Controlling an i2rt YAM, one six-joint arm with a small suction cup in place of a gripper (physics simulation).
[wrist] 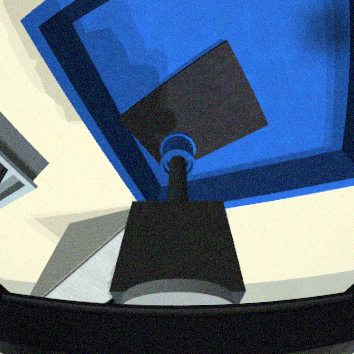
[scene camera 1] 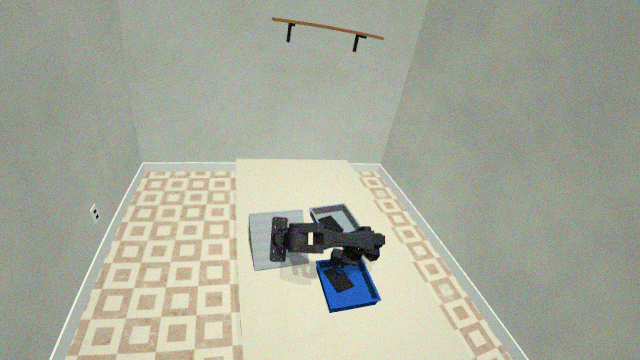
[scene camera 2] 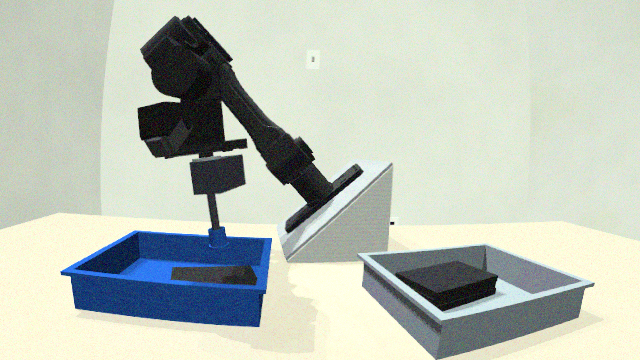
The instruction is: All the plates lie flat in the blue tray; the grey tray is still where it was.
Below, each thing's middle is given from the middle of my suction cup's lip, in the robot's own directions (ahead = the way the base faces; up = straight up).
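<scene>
I see the grey tray (scene camera 2: pixel 530 296), which is 40 mm below my suction cup, 70 mm ahead of it and 340 mm to the left of it. The blue tray (scene camera 2: pixel 132 276) is 40 mm below my suction cup too, 20 mm ahead of it and 50 mm to the right of it. Going by their middles, the blue tray is, of the things named here, the nearest to my suction cup.
</scene>
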